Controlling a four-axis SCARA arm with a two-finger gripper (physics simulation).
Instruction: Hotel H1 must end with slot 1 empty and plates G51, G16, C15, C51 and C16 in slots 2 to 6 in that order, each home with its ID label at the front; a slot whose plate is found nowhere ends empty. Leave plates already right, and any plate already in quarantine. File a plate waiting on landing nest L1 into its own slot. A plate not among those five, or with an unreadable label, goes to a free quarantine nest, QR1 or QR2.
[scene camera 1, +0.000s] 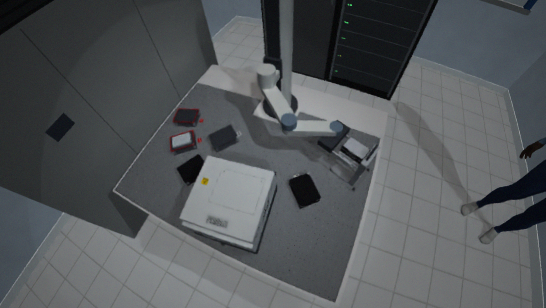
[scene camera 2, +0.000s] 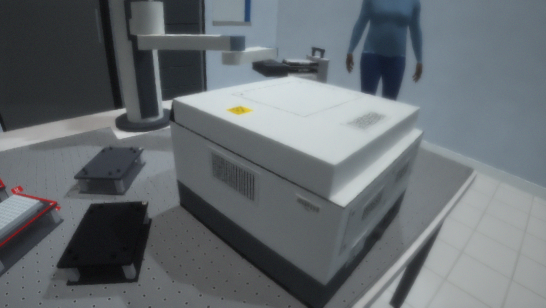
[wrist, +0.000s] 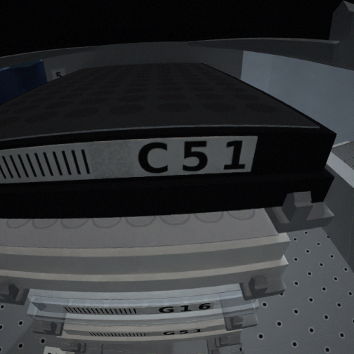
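Where they show: gripper, between the fingertips: (scene camera 2: 304, 74); arm's base, origin of its link: (scene camera 2: 146, 121).
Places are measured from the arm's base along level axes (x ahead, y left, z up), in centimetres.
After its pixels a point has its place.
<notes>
Hotel H1 (scene camera 1: 357, 167) {z 16.7, x 38.1, y 60.3 cm} stands at the bench's right side. In the wrist view, the black plate C51 (wrist: 295, 155) fills the middle at the tag 5, its label facing the camera. Below it lies a white plate (wrist: 150, 265) with no label on its front face. Under that are the clear plate G16 (wrist: 145, 309) and plate G51 (wrist: 150, 332), labels to the front. Bare ledges show below G51. The C16 label does not show. My gripper (scene camera 1: 354, 150) {z 19.4, x 33.4, y 58.2 cm} is open and level, reaching into the hotel with its fingers beside the stack; its fingertips are hidden in the scene views.
A red-edged nest (scene camera 1: 171, 145) {z 7.5, x 61.6, y -48.5 cm} holds a white plate (scene camera 1: 182, 140) {z 7.7, x 55.8, y -44.1 cm}. Another red-edged nest (scene camera 1: 186, 116) {z 6.3, x 37.4, y -54.9 cm} is behind it. A dark grey nest (scene camera 1: 224, 137) {z 6.3, x 42.8, y -20.0 cm} (scene camera 2: 112, 162) {z 6.3, x 43.3, y -21.3 cm} and black nests (scene camera 1: 305, 190) (scene camera 2: 107, 235) stand near the large white instrument (scene camera 1: 230, 200) {z 26.7, x 81.9, y 10.9 cm} (scene camera 2: 280, 125) {z 26.7, x 87.3, y -3.8 cm}. A person (scene camera 2: 385, 40) stands beyond the bench.
</notes>
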